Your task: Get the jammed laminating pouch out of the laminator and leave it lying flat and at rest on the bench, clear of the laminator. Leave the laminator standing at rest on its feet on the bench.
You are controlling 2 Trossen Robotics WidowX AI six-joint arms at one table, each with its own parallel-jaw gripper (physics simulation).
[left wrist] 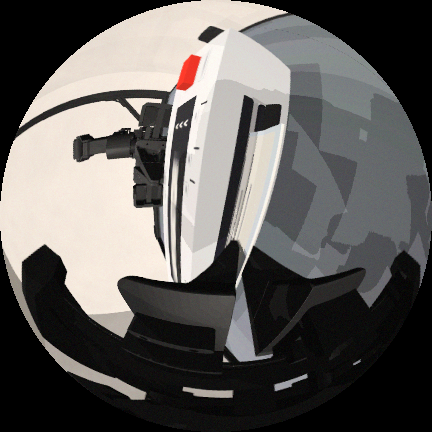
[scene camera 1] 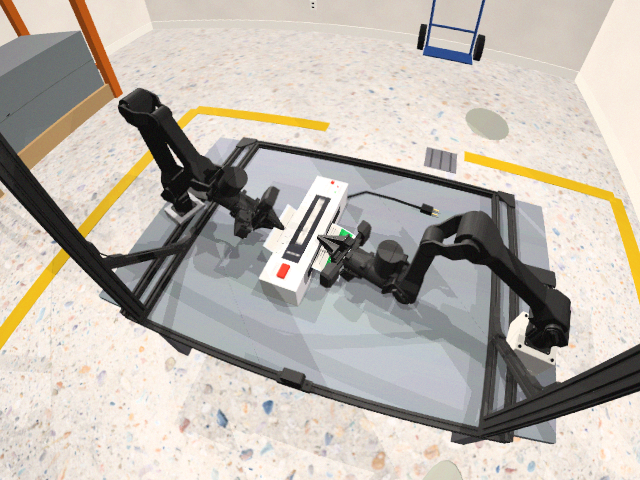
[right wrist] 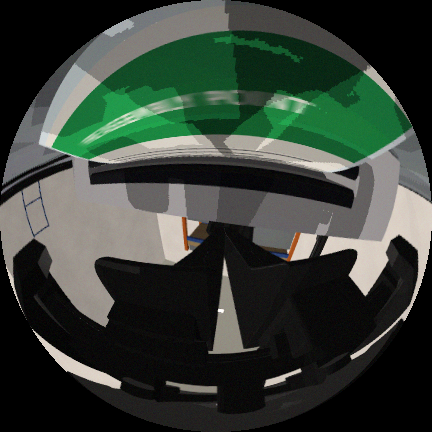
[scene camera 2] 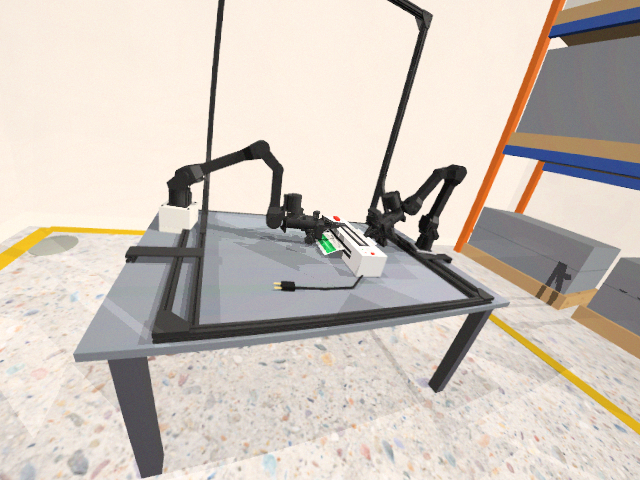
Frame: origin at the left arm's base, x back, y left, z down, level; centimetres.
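Seen in the pictures: left gripper, fingertip midpoint: [left wrist: 237, 245] [scene camera 1: 283, 229]; right gripper, fingertip midpoint: [left wrist: 154, 182] [scene camera 1: 317, 236] [right wrist: 222, 232] [scene camera 2: 339, 226]; left arm's base at its link origin: [scene camera 1: 184, 206] [scene camera 2: 422, 247]; right arm's base at its link origin: [scene camera 1: 538, 337] [scene camera 2: 179, 204].
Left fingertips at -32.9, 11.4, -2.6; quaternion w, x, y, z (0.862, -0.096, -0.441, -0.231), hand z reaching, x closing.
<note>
Pixels of each thing's top centre, then the offset from my left fingertips to it, as dx, dy, dz. "spot": a spot on its surface instead. Level surfaces: height alone.
- black cord with a plug, surface spot: [scene camera 2: 287, 285] [scene camera 1: 428, 206] spot: -26.0, +36.2, +4.0
- bench at its surface level: dz +5.4
- red button at its top centre: [left wrist: 182, 70] [scene camera 1: 283, 270] -10.5, -10.9, -3.5
The white laminator [scene camera 1: 276, 290] [scene camera 2: 373, 264] [left wrist: 215, 150] [right wrist: 295, 217] stands upright on the bench. The pouch runs through it: its pale end [scene camera 1: 278, 240] [left wrist: 261, 165] sticks out on the left in scene camera 1, its green-printed end [scene camera 1: 345, 234] [scene camera 2: 327, 243] [right wrist: 200, 75] on the right. My left gripper [scene camera 1: 282, 227] [left wrist: 237, 245] appears shut on the outer edge of the pale end, though the fingers hide the contact. My right gripper [scene camera 1: 319, 237] [right wrist: 222, 232] is shut with nothing between its fingers, above the green end, tips close to the laminator's upper edge.
A black cord with a plug [scene camera 1: 427, 208] [scene camera 2: 287, 285] runs from the laminator over the bench [scene camera 1: 413, 361] [scene camera 2: 248, 304]. A dark frame [scene camera 1: 372, 166] [scene camera 2: 310, 321] surrounds the work area. A red button [scene camera 1: 282, 270] [left wrist: 188, 73] is on the laminator's top.
</note>
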